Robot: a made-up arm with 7 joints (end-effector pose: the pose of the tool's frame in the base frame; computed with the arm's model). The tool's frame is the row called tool. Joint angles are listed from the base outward.
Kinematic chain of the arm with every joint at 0, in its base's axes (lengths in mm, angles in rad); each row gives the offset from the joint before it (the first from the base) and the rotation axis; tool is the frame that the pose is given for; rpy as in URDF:
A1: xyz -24.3 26 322 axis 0.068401 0.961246 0.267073
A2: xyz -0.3 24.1 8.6 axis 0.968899 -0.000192 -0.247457
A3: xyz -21 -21 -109.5 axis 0.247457 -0.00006 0.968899
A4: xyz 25.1 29.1 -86 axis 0.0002 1 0.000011
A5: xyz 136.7 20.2 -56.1 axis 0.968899 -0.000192 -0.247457
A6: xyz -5 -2 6.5 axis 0.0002 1 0.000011
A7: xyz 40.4 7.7 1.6 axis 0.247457 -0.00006 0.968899
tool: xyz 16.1 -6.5 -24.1 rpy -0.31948 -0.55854 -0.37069
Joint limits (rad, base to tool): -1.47..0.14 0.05..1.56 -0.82..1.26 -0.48..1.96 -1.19..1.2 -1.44..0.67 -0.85..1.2
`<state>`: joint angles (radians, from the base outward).
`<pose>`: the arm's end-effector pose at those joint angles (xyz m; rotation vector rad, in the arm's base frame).
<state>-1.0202 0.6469 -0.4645 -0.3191 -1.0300 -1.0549 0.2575</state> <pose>0.2392 0.0328 0.4020 -1.1420 -2.2275 -0.9291</pose>
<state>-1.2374 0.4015 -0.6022 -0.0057 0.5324 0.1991 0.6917</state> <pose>0.2904 -0.0647 0.3834 0.8139 -1.6395 -0.7043</pose>
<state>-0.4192 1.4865 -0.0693 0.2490 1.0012 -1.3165 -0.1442</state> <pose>0.2155 0.2398 0.3043 1.3581 0.2884 -2.3915</pose>
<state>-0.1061 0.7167 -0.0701 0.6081 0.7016 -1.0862 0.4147</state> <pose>0.1591 0.2067 0.0896 0.5089 -0.6411 -1.3368</pose>
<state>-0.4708 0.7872 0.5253 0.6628 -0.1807 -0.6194 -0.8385</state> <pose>0.1892 0.3123 0.2337 0.2133 -0.6873 -1.0091</pose>
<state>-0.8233 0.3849 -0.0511 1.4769 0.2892 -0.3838 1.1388</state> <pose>0.2491 0.1831 0.0856 0.7357 -0.4403 0.1387</pose>
